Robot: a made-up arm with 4 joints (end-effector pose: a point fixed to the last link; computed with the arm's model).
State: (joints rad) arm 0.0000 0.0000 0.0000 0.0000
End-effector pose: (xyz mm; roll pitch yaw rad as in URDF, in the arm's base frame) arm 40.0 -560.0 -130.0 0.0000 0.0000 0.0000
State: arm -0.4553 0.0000 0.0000 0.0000
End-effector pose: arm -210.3 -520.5 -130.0 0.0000 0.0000 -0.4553
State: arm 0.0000 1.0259 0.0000 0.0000
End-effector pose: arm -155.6 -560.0 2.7 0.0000 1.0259 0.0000
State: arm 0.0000 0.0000 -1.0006 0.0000
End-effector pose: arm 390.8 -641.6 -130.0 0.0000 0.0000 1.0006
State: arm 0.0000 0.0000 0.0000 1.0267
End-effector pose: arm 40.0 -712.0 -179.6 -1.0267 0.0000 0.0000
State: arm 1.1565 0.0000 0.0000 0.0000
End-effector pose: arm 528.7 -188.8 -130.0 0.0000 0.0000 1.1565
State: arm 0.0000 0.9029 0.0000 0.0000
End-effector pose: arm -140.8 -560.0 -22.9 0.0000 0.9029 0.0000
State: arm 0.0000 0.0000 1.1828 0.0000
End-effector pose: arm -63.8 -154.5 -130.0 0.0000 0.0000 -1.1828
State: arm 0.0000 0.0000 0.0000 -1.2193
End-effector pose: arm 40.0 -535.4 54.8 1.2193 0.0000 0.0000
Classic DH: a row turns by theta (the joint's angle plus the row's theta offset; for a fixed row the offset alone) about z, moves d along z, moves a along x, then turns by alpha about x. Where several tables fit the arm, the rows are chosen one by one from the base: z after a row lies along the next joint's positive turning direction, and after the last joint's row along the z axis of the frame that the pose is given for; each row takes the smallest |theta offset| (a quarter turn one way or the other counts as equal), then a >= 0, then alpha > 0; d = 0 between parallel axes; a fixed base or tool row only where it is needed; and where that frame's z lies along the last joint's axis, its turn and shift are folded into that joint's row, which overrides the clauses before.
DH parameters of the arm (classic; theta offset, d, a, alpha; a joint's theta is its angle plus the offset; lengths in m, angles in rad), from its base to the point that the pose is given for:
joint 1: 0 0.11 0.06 -1.5708
joint 2: 0 -0.28 0.23 -1.5708
joint 3: 1.5708 0.13 0.4 -1.5708
joint 4: 0 0.25 -0.12 -1.5708
tool (fixed): 1.5708 -0.11 0 0

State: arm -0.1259 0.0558 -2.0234 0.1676
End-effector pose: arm 601.7 -452.8 -182.0 -0.1174 -0.0244 1.8969
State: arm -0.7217 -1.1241 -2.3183 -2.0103
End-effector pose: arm 92.9 -380.7 714.2 1.0181 0.6600 1.2300
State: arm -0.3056 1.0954 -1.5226 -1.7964
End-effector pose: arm 137.5 -615.0 -362.3 2.8913 0.0429 1.2431
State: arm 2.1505 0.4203 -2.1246 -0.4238
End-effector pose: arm 26.6 623.1 -287.8 0.7871 -0.2163 -2.0480
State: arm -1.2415 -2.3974 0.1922 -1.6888
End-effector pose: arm -466.5 -278.6 58.6 -1.6269 -0.7274 2.1587
